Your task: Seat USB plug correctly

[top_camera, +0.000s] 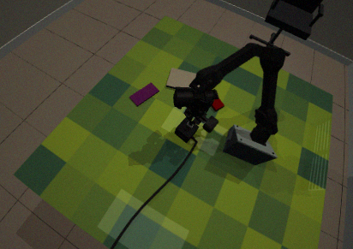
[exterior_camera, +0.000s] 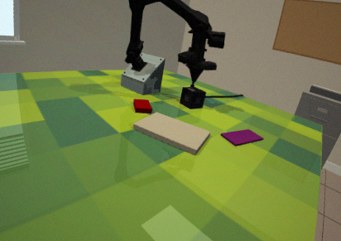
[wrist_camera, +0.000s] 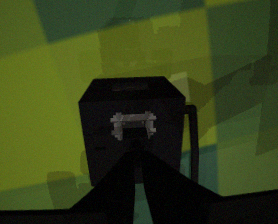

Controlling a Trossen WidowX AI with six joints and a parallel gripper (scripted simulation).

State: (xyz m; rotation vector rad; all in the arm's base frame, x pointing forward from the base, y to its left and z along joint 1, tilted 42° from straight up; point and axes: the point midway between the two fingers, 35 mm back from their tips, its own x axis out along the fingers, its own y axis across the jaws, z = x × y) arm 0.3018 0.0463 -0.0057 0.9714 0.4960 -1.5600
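The USB plug lies 2 cm below my gripper tip. The rest, counted from my gripper tip: purple card 28 cm ahead, 10 cm to the right, 11 cm below; then beige slab 11 cm ahead, 27 cm to the right, 10 cm below; then red block 8 cm behind, 22 cm to the right, 10 cm below.
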